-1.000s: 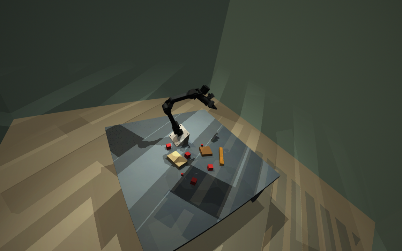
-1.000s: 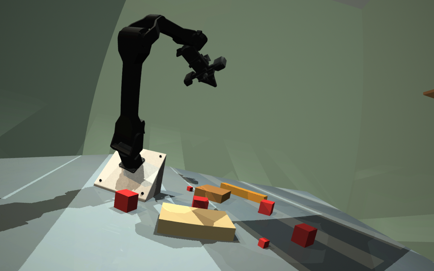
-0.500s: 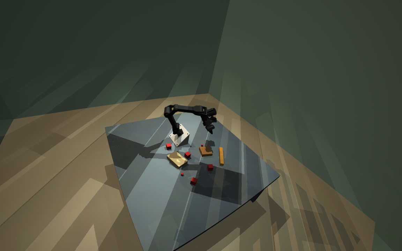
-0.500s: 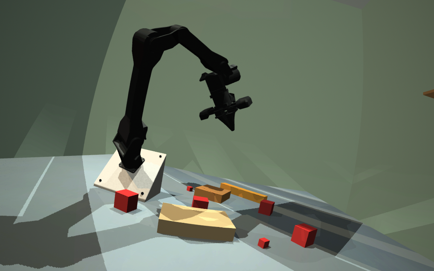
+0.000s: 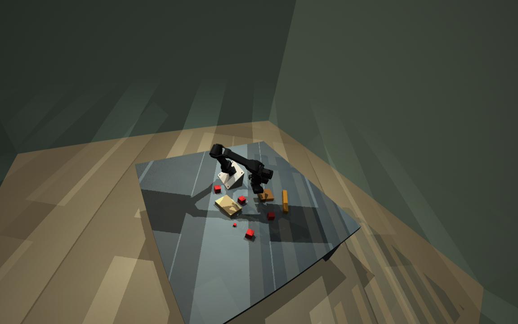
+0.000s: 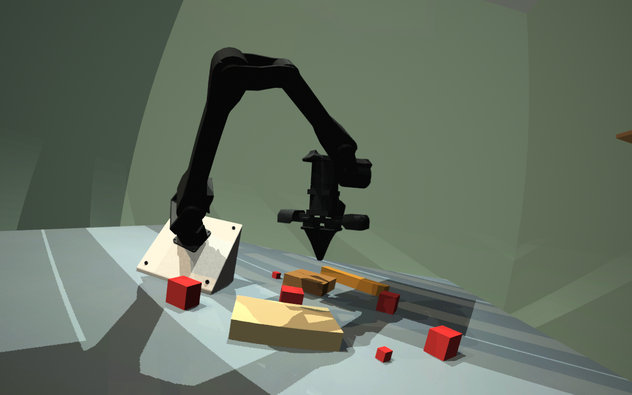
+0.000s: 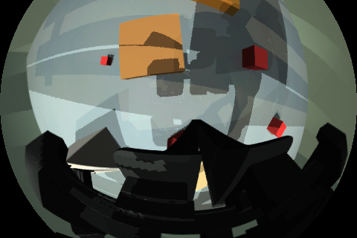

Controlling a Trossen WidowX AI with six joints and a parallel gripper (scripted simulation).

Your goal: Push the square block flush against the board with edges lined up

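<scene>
Now: gripper tip 7 cm short of the orange bar, 23 cm to the right of it and 8 cm above it. The rest, counted from my gripper tip: square block 3 cm behind, 12 cm to the left, 8 cm below; tan board 1 cm behind, 18 cm to the right, 8 cm below.
</scene>
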